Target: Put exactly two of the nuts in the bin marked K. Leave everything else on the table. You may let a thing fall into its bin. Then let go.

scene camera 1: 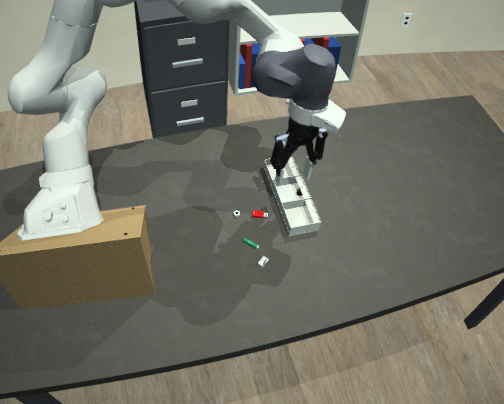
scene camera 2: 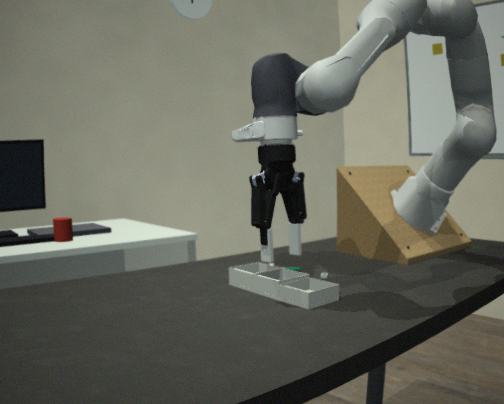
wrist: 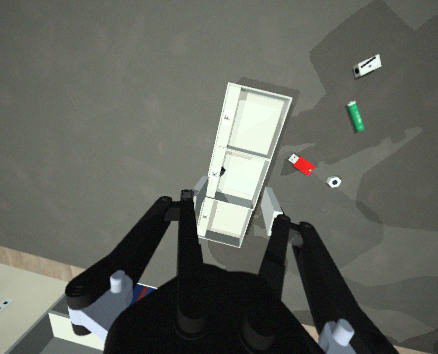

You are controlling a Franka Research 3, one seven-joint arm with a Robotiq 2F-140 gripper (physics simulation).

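A white tray (scene camera 1: 304, 229) (scene camera 2: 270, 287) (wrist: 220, 142) has three compartments in a row. The middle one is the bin marked K (scene camera 1: 289, 193) (wrist: 245, 176). Dark nut material (scene camera 1: 299, 191) (wrist: 222, 171) lies in it by its lettered side; whether this is one nut or two touching nuts I cannot tell. A white nut (scene camera 1: 234, 213) (scene camera 2: 324, 275) (wrist: 329, 181) lies on the table beside the tray. My gripper (scene camera 1: 294, 180) (scene camera 2: 281, 256) (wrist: 234, 191) is open and empty, above the tray, its fingertips apart on either side of it in the wrist view.
On the table, a red USB stick (scene camera 1: 258, 214) (wrist: 303, 165) lies between the white nut and the tray. A green cylinder (scene camera 1: 250, 243) (scene camera 2: 293, 269) (wrist: 355, 116) and a small white block with a black slot (scene camera 1: 263, 261) (wrist: 367, 65) lie farther off.
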